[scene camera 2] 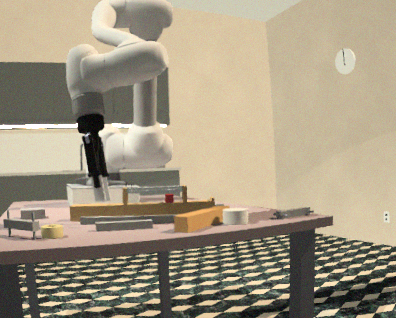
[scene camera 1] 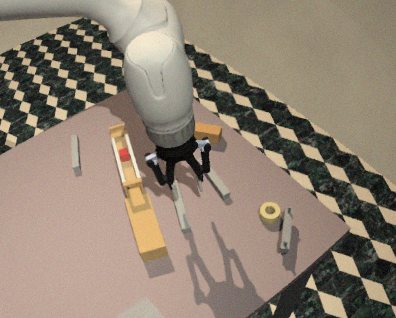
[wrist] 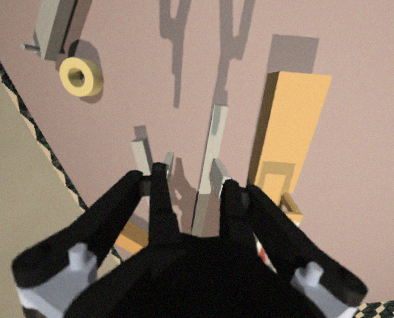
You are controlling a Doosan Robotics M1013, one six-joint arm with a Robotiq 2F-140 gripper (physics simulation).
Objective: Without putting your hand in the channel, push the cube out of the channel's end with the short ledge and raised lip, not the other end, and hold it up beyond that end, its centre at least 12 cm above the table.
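Note:
The orange channel (scene camera 1: 145, 227) (scene camera 2: 100, 212) (wrist: 295, 115) stands on the table, with a long ledge at one end and a short ledge with a raised lip (scene camera 1: 117, 130) (scene camera 2: 212, 201) at the other. The red cube (scene camera 1: 124, 154) (scene camera 2: 169, 198) is inside, between the walls; a sliver of the cube (wrist: 262, 254) shows behind a finger in the wrist view. My gripper (scene camera 1: 187, 187) (scene camera 2: 103, 192) (wrist: 192, 164) is partly open and empty, pointing down beside the channel, above the table, with a grey bar (scene camera 1: 181, 209) (wrist: 211, 150) below it.
A shorter grey bar (scene camera 1: 218, 185) (scene camera 2: 124, 225) (wrist: 142, 154), a yellow ring (scene camera 1: 270, 220) (scene camera 2: 52, 234) (wrist: 92, 82), a pegged grey bar (scene camera 1: 286, 231) (scene camera 2: 21, 225) (wrist: 52, 27) and an orange block (scene camera 1: 208, 132) (scene camera 2: 200, 219) (wrist: 132, 237) lie around. A white cylinder (scene camera 2: 235, 216) stands near the block.

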